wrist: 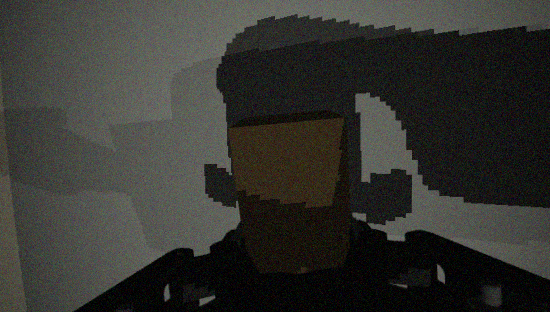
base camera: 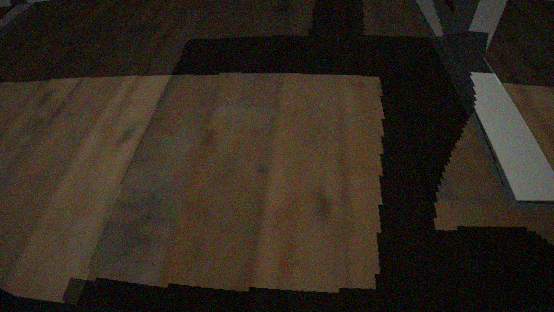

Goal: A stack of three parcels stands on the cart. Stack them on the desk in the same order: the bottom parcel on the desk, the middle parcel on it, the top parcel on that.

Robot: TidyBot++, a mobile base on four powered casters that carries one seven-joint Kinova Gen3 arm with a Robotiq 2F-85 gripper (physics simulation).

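Places are measured from the arm's base along level axes (x ahead, y left, z up), in millimetres.
Pixels of known places: gripper, fingertip midpoint: [wrist: 295, 232].
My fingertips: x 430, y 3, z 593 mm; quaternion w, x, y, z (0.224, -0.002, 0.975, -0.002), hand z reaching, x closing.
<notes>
Behind a point stands the place of what it marks.
A brown box-shaped parcel [wrist: 287, 162] @(x 414, y -43, z 630 mm) is between the fingers of my gripper [wrist: 295, 232] @(x 430, y 3, z 593 mm) in the wrist view, its lower part in shadow. The gripper is shut on it, with a dark finger on each side. The parcel is over a pale grey surface [wrist: 100, 80] @(x 693, y -148, z 554 mm); I cannot tell from these frames whether this is the desk or the cart, nor how high the parcel is above it. The other two parcels do not show in either view. The gripper does not show in the base camera view.
Large dark shadows of the arm and gripper fall across the pale surface, whose edge runs down the far left of the wrist view. In the base camera view, a white slab [base camera: 515, 150] with grey supports lies at the right above the wooden floor [base camera: 225, 175] @(x 363, y 93, z -396 mm), which carries broad dark shadows.
</notes>
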